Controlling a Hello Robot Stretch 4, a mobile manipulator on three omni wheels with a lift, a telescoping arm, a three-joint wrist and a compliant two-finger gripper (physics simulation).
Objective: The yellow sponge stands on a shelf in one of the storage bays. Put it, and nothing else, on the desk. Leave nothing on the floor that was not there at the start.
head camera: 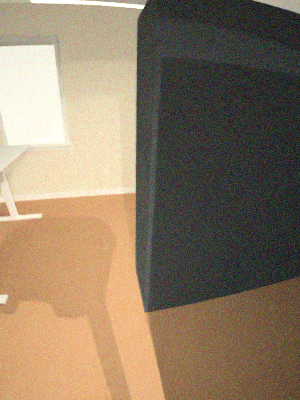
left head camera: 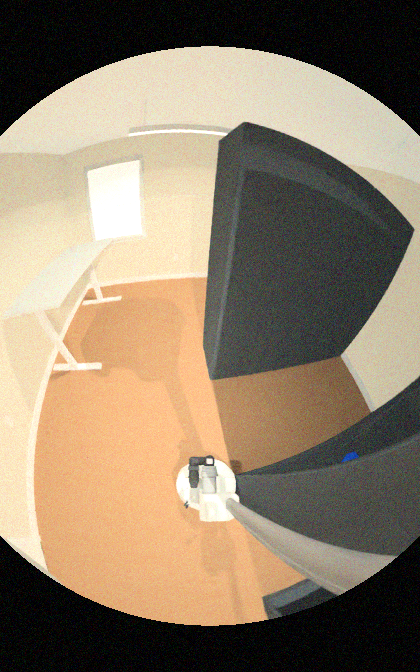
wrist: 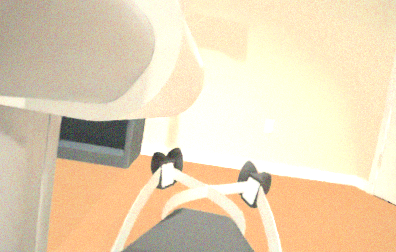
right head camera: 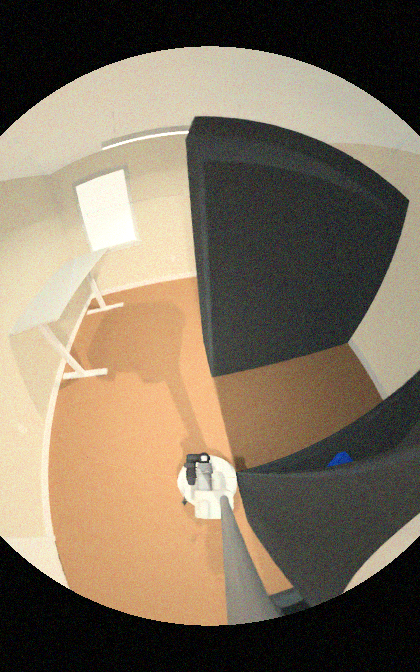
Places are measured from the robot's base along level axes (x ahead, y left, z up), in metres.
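Pixels of known places: gripper, fingertip midpoint: point(wrist: 210, 167).
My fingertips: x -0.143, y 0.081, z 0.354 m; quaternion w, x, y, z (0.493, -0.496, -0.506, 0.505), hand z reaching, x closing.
Observation:
Behind a point stands the place of what it marks.
The yellow sponge does not show in these views. The desk point(left head camera: 60, 280) point(right head camera: 62, 295), with a pale top and white legs, stands at the left by the wall; a corner of the desk point(head camera: 11, 156) @[x 1.928, y 1.278, z 0.922 m] shows at the left edge of the head view. My gripper point(wrist: 210, 167) @[x -0.143, y 0.081, z 0.354 m] is open in the wrist view, its two dark fingertips apart with floor and wall behind them. It holds no object.
A tall dark storage unit point(head camera: 225, 175) @[x 1.033, y -0.439, z 1.133 m] point(left head camera: 310, 270) point(right head camera: 295, 265) stands ahead to the right. A nearer dark unit point(left head camera: 340, 510) point(right head camera: 330, 515) stands close beside my base at the right, with a blue object point(left head camera: 351, 457) point(right head camera: 341, 459) in it. Another dark unit point(wrist: 131, 145) @[x -1.305, y -0.446, z 0.120 m] shows low in the wrist view.

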